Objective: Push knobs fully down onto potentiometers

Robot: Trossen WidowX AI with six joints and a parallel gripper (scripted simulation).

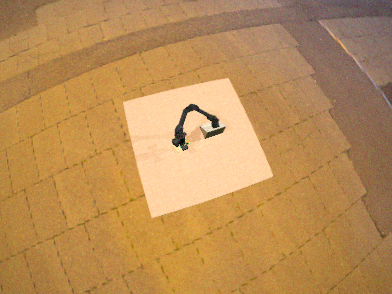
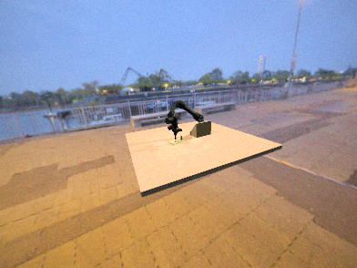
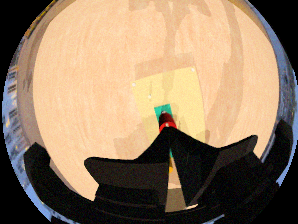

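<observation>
My gripper tip is 7 cm past the yellow knob, 1 cm to the left of it and 2 cm above it. The rest, counted from my gripper tip: red knob: 1 cm below.
</observation>
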